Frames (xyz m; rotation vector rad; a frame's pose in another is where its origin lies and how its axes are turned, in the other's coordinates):
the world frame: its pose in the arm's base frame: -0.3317 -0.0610 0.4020 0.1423 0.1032 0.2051
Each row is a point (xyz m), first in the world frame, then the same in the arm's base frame.
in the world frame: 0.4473 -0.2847 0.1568
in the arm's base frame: 0.1777 -0.2634 0.4743
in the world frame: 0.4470 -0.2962 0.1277
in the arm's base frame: 0.1763 -0.2708 0.4439
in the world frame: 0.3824 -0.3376 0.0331
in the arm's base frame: 0.1105 -0.3122 0.3501
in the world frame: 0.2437 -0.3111 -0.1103
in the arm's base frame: -0.0465 -0.2970 0.2251
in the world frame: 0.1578 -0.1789 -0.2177
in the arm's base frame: -0.1684 -0.1729 0.1468
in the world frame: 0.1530 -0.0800 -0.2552
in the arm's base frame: -0.1968 -0.0732 0.1253
